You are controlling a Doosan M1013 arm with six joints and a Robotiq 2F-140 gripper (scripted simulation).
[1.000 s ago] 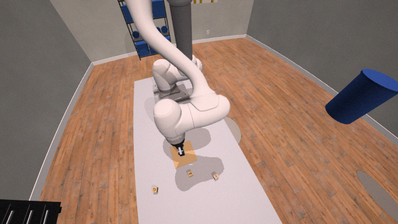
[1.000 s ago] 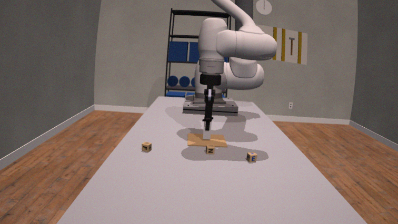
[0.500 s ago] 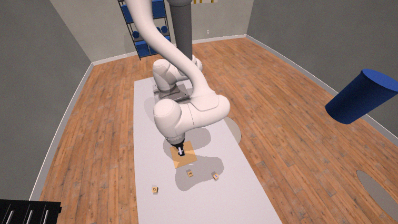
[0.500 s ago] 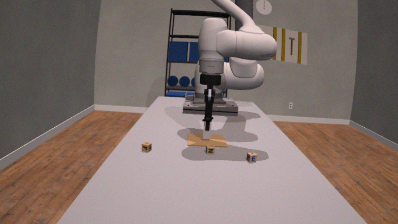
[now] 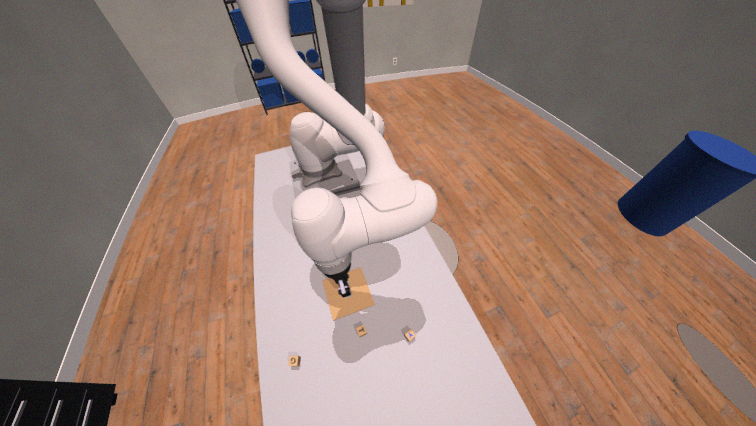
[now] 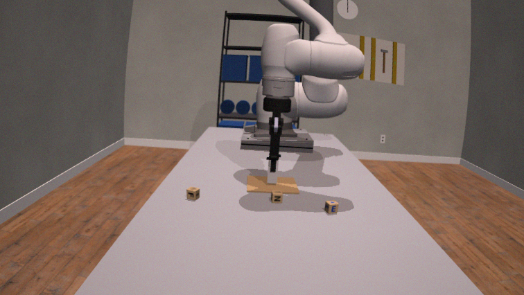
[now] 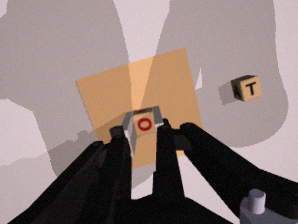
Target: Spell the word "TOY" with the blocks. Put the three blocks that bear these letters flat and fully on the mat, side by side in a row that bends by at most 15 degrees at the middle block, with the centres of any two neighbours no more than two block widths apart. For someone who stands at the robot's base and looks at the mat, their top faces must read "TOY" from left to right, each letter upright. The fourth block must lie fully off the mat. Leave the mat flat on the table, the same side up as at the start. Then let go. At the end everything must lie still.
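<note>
The tan mat is 4 cm below my hand. From my hand the other things lie so: T block 13 cm ahead, 3 cm below.
</note>
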